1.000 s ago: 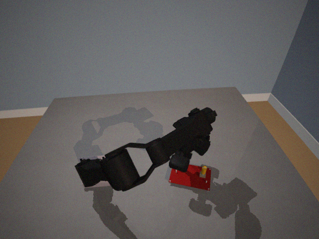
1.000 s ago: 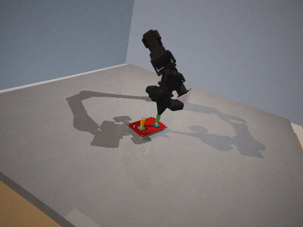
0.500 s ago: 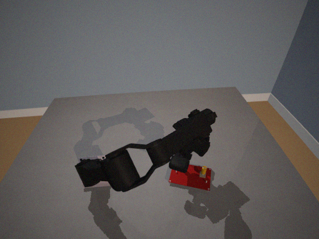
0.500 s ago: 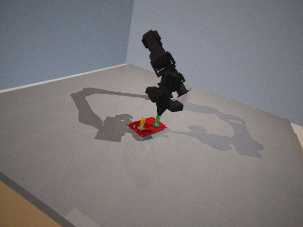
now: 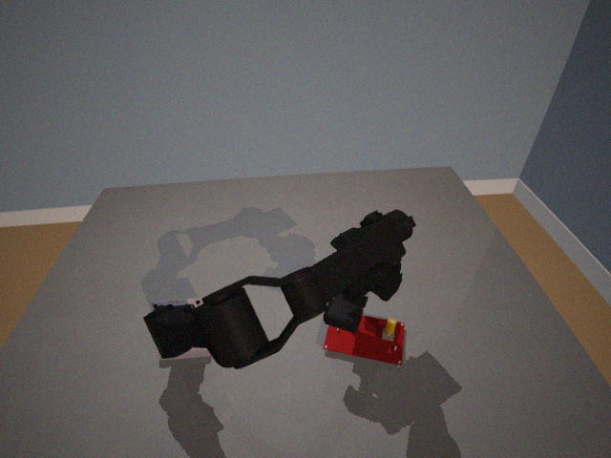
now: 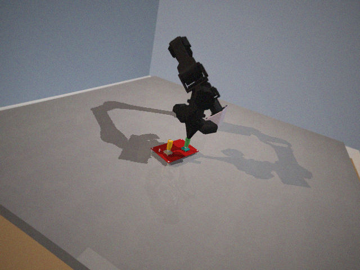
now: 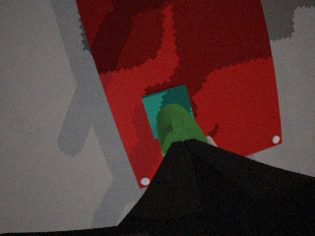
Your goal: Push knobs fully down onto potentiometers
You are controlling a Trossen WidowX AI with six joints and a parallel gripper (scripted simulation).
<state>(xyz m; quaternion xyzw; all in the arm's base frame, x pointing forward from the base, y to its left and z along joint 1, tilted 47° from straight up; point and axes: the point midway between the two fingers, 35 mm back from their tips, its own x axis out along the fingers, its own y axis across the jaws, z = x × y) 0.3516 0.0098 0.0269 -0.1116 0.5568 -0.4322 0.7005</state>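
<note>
Now: gripper tip 2 cm above the green knob. Round my gripper tip: teal potentiometer: 3 cm below; then grey potentiometer: 7 cm ahead, 4 cm to the right, 2 cm below.
</note>
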